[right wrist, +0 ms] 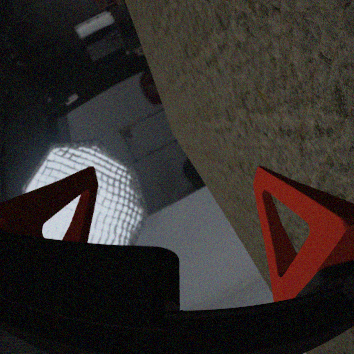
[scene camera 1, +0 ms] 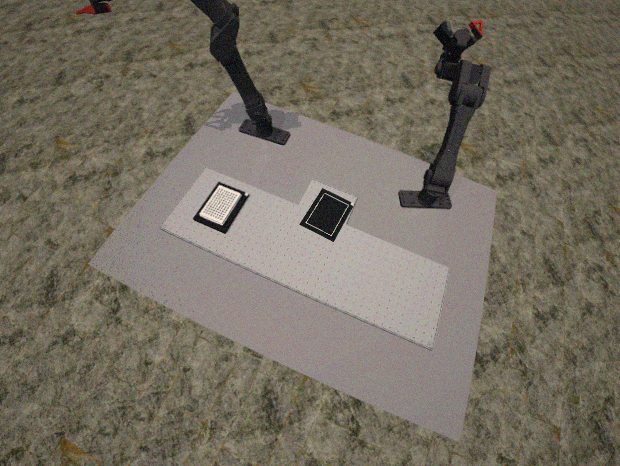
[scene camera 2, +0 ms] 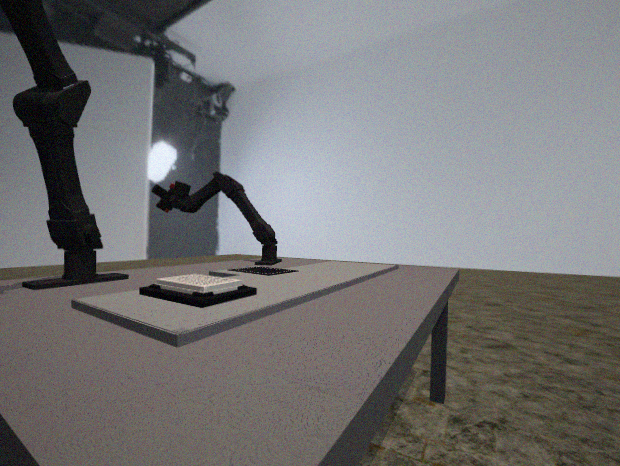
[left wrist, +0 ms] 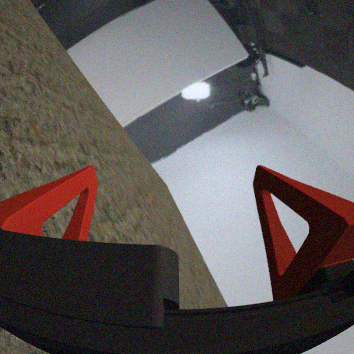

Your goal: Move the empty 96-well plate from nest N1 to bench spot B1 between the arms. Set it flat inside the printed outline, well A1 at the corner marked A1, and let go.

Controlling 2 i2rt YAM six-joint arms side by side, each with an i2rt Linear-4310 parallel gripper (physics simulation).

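Frame: origin at the left arm's base, x ahead, y up, z right, level; centimetres.
Where they show: left gripper, fingertip midpoint: (scene camera 1: 471, 28) (left wrist: 174, 174); right gripper, fingertip midpoint: (right wrist: 175, 174); left arm's base, link origin: (scene camera 1: 424, 200) (scene camera 2: 269, 262); right arm's base, link origin: (scene camera 1: 264, 132) (scene camera 2: 80, 282).
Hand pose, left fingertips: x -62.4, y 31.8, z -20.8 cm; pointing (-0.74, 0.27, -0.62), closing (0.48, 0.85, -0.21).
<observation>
Each offset is from my left fingertips to the top centre of the thing. "pt": to the spot under its first point. Level surfaces: height alone.
The white 96-well plate @[dx +68.5, dy -27.9, dz +93.9 cm] (scene camera 1: 220, 204) (scene camera 2: 200, 282) lies flat in the black nest N1 @[dx +68.5, dy -28.7, dz +93.9 cm] (scene camera 1: 211, 226) (scene camera 2: 202, 300), at the left of the pegboard in scene camera 1. Bench spot B1 @[pt dx +70.4, dy -30.3, dz +57.9 cm] (scene camera 1: 328, 214) (scene camera 2: 263, 271) is a black pad with a thin white outline and a small white mark at its upper right corner in scene camera 1. My left gripper (scene camera 1: 463, 29) (scene camera 2: 167, 198) (left wrist: 174, 174) is open and empty, raised far from the plate. My right gripper (scene camera 1: 95, 7) (right wrist: 175, 174) is open and empty, high at the top left edge of scene camera 1, where it is partly cut off.
A pale perforated board @[dy -30.5 cm] (scene camera 1: 380, 280) (scene camera 2: 310, 290) bears the nest and the pad on the grey table @[dy -31.8 cm] (scene camera 1: 260, 325) (scene camera 2: 250, 380). The two arm bases (scene camera 1: 264, 132) (scene camera 1: 425, 199) stand beyond the board in scene camera 1. The board has a low raised edge.
</observation>
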